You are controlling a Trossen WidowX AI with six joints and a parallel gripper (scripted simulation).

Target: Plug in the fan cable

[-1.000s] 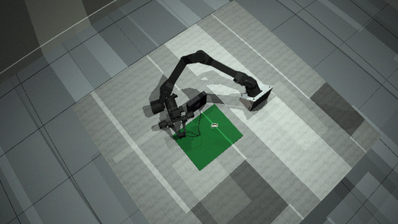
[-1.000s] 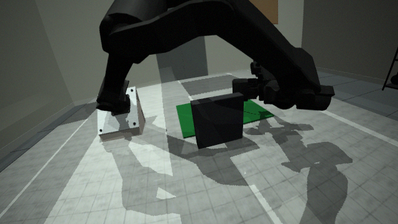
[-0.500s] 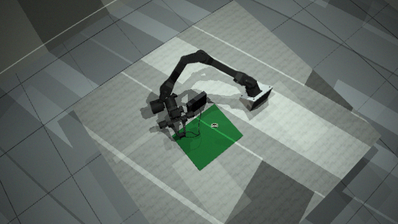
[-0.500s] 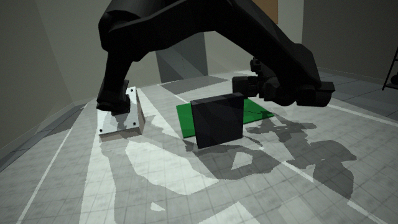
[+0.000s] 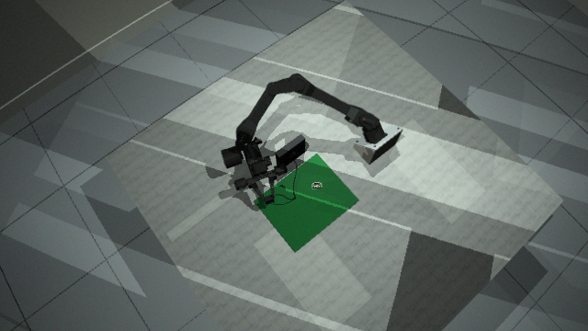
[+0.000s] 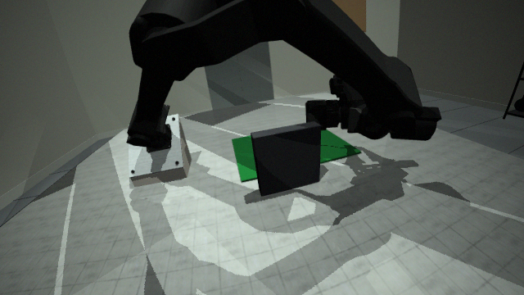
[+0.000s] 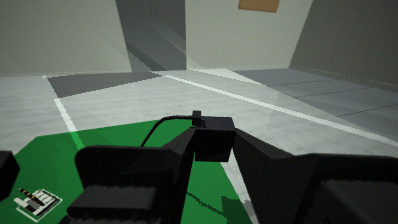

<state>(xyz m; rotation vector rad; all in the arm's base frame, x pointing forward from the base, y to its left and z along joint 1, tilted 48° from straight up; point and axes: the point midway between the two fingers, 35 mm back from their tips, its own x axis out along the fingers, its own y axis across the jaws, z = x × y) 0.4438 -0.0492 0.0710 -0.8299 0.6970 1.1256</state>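
The green board is 120 mm behind my gripper tip, 60 mm to the left of it and 110 mm below it. From my gripper tip the other things lie so: black fan: 180 mm behind, 100 mm to the right, 40 mm below; white four-pin fan header: 190 mm behind, 40 mm to the left, 100 mm below; black plug: 10 mm below.
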